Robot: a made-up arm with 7 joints. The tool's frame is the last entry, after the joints.
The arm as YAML. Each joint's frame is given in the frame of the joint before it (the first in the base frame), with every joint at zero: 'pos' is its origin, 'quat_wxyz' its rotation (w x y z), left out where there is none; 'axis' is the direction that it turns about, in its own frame. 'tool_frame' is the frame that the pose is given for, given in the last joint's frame.
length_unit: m
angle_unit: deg
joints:
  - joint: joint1
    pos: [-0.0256, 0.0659, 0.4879]
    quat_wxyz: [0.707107, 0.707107, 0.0, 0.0]
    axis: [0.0, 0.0, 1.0]
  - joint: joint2
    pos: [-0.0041, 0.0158, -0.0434]
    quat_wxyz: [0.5, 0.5, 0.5, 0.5]
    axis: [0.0, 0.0, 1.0]
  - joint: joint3
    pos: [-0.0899, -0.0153, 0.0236]
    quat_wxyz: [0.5, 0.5, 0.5, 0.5]
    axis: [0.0, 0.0, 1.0]
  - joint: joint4
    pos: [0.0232, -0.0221, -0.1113]
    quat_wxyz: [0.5, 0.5, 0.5, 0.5]
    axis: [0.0, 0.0, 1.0]
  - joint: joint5
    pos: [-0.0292, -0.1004, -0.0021]
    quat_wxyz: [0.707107, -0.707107, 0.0, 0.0]
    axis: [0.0, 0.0, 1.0]
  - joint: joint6
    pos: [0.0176, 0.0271, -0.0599]
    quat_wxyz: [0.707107, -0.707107, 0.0, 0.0]
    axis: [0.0, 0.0, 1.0]
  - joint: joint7
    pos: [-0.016, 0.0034, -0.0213]
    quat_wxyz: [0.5, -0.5, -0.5, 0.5]
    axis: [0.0, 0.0, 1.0]
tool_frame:
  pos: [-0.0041, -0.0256, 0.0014]
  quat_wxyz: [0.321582, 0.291, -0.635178, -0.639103]
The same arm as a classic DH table. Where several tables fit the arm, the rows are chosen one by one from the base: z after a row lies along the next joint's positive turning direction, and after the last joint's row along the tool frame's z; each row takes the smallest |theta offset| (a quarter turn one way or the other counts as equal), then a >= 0, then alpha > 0; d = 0 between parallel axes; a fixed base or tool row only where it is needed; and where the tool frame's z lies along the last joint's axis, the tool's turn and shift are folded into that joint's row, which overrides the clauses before.
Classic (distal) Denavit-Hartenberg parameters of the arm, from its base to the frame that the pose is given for. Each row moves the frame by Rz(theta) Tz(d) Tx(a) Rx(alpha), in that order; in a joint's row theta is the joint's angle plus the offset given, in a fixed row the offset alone. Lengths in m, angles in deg.
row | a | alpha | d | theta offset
base (fixed) | -0.0256 | 90.00 | 0.4879 | 0.00
joint1 | 0.0158 | 90.00 | -0.1093 | 90.00
joint2 | 0.0153 | -90.00 | 0.0195 | -90.00
joint3 | 0.0221 | -90.00 | -0.2012 | 90.00
joint4 | 0.0292 | 90.00 | 0.0211 | 0.00
joint5 | -0.0176 | 90.00 | -0.1603 | 0.00
joint6 | 0.0034 | -90.00 | 0.0058 | -90.00
joint7 | -0.0225 | -88.64 | 0.0177 | 51.32
tool (fixed) | 0.0000 | 0.00 | -0.0128 | -177.90

